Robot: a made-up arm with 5 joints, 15 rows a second.
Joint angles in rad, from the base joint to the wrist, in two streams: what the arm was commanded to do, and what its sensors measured. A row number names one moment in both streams.
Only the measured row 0 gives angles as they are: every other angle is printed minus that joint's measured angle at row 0.
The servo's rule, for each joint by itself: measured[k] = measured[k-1] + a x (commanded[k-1-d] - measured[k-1]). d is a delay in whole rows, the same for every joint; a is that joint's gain. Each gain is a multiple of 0.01, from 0.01 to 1. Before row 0 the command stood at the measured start. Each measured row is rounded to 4 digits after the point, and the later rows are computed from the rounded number. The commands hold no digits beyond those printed.
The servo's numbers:
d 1
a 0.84 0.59 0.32 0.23 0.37
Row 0, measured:
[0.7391 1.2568 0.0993 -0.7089 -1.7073]
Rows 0 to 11, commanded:
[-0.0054 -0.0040 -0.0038 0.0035 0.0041]
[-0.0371 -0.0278 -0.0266 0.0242 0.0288]
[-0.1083 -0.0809 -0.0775 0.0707 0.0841]
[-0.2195 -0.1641 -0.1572 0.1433 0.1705]
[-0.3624 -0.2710 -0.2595 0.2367 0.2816]
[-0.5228 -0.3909 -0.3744 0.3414 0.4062]
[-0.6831 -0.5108 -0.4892 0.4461 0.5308]
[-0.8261 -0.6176 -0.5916 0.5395 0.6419]
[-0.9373 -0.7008 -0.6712 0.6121 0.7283]
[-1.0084 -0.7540 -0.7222 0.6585 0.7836]
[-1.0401 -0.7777 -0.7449 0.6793 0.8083]
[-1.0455 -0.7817 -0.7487 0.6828 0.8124]
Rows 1 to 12, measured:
[0.0000 0.0000 0.0000 0.0000 0.0000]
[-0.0045 -0.0024 -0.0012 0.0008 0.0015]
[-0.0319 -0.0174 -0.0093 0.0062 0.0116]
[-0.0961 -0.0549 -0.0311 0.0210 0.0384]
[-0.1998 -0.1193 -0.0715 0.0491 0.0873]
[-0.3364 -0.2088 -0.1317 0.0922 0.1592]
[-0.4930 -0.3162 -0.2094 0.1495 0.2506]
[-0.6527 -0.4310 -0.2989 0.2177 0.3543]
[-0.7984 -0.5411 -0.3926 0.2917 0.4607]
[-0.9151 -0.6353 -0.4818 0.3654 0.5597]
[-0.9935 -0.7053 -0.5587 0.4328 0.6425]
[-1.0326 -0.7480 -0.6183 0.4895 0.7038]

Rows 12 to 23, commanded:
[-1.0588 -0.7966 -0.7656 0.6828 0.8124]
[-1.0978 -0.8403 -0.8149 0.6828 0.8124]
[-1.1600 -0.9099 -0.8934 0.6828 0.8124]
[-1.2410 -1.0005 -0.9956 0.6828 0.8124]
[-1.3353 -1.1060 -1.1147 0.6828 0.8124]
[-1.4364 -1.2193 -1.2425 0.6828 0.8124]
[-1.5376 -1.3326 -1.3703 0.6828 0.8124]
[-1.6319 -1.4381 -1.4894 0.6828 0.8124]
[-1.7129 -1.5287 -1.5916 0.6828 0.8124]
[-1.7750 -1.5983 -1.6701 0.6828 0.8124]
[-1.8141 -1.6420 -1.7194 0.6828 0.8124]
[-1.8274 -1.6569 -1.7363 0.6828 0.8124]
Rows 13 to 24, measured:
[-1.0434 -0.7679 -0.6600 0.5340 0.7440]
[-1.0563 -0.7848 -0.6938 0.5682 0.7693]
[-1.0912 -0.8175 -0.7326 0.5946 0.7852]
[-1.1490 -0.8720 -0.7841 0.6149 0.7953]
[-1.2263 -0.9478 -0.8518 0.6305 0.8016]
[-1.3179 -1.0411 -0.9359 0.6425 0.8056]
[-1.4174 -1.1462 -1.0340 0.6518 0.8081]
[-1.5184 -1.2562 -1.1416 0.6589 0.8097]
[-1.6137 -1.3635 -1.2529 0.6644 0.8107]
[-1.6970 -1.4610 -1.3613 0.6686 0.8113]
[-1.7625 -1.5420 -1.4601 0.6719 0.8117]
[-1.8058 -1.6010 -1.5431 0.6744 0.8120]

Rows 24 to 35, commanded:
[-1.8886 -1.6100 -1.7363 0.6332 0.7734]
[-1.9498 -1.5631 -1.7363 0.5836 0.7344]
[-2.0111 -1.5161 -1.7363 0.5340 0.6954]
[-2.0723 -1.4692 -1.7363 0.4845 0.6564]
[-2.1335 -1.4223 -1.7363 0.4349 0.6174]
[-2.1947 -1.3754 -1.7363 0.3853 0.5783]
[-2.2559 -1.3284 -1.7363 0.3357 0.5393]
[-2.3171 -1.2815 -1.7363 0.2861 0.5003]
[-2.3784 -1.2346 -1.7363 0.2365 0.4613]
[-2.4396 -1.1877 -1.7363 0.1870 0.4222]
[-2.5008 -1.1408 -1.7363 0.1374 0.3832]
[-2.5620 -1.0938 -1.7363 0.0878 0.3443]
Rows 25 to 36, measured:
[-1.8239 -1.6340 -1.6049 0.6763 0.8121]
[-1.8782 -1.6198 -1.6469 0.6664 0.7978]
[-1.9383 -1.5863 -1.6755 0.6474 0.7743]
[-1.9995 -1.5449 -1.6950 0.6213 0.7451]
[-2.0607 -1.5002 -1.7082 0.5898 0.7123]
[-2.1219 -1.4542 -1.7172 0.5542 0.6772]
[-2.1831 -1.4077 -1.7233 0.5154 0.6406]
[-2.2443 -1.3609 -1.7275 0.4741 0.6031]
[-2.3055 -1.3141 -1.7303 0.4309 0.5651]
[-2.3667 -1.2672 -1.7322 0.3862 0.5267]
[-2.4279 -1.2203 -1.7335 0.3404 0.4880]
[-2.4891 -1.1734 -1.7344 0.2937 0.4492]

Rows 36 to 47, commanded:
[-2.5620 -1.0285 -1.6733 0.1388 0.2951]
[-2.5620 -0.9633 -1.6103 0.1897 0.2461]
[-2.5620 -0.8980 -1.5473 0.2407 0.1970]
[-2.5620 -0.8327 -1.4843 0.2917 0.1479]
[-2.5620 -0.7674 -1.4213 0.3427 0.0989]
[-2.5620 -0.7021 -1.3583 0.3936 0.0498]
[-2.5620 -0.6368 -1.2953 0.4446 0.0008]
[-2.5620 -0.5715 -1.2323 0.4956 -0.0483]
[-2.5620 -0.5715 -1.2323 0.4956 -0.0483]
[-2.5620 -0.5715 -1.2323 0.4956 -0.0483]
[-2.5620 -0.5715 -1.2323 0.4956 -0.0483]
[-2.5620 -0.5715 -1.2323 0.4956 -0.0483]
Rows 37 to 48, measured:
[-2.5503 -1.1264 -1.7350 0.2463 0.4104]
[-2.5601 -1.0686 -1.7153 0.2216 0.3677]
[-2.5617 -1.0065 -1.6817 0.2143 0.3227]
[-2.5620 -0.9425 -1.6387 0.2204 0.2762]
[-2.5620 -0.8777 -1.5893 0.2368 0.2287]
[-2.5620 -0.8126 -1.5355 0.2612 0.1807]
[-2.5620 -0.7474 -1.4788 0.2917 0.1323]
[-2.5620 -0.6821 -1.4201 0.3269 0.0836]
[-2.5620 -0.6168 -1.3600 0.3657 0.0348]
[-2.5620 -0.5901 -1.3191 0.3956 0.0041]
[-2.5620 -0.5791 -1.2913 0.4186 -0.0153]
[-2.5620 -0.5746 -1.2724 0.4363 -0.0275]

